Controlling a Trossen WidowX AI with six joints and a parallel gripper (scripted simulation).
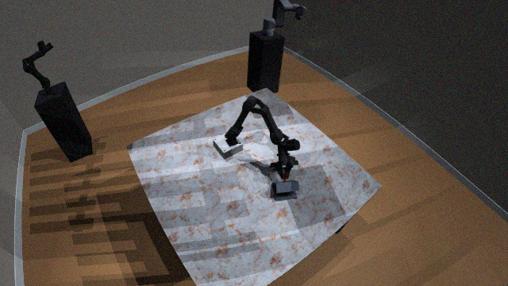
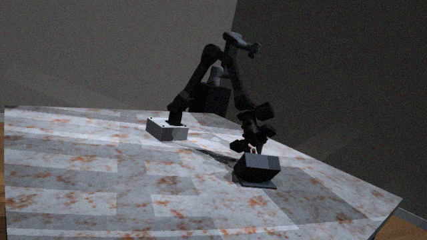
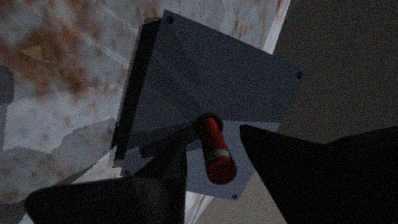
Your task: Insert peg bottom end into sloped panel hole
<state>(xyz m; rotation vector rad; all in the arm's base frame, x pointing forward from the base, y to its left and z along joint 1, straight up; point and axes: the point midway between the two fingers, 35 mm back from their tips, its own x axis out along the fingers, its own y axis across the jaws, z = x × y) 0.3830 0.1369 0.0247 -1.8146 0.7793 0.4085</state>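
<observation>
My gripper tip is now 1 cm past the red round peg, 1 cm to the right of it and 1 cm below it. The rest, counted from my gripper tip: dark sloped panel (3 cm ahead, 1 cm to the right, 3 cm below).
</observation>
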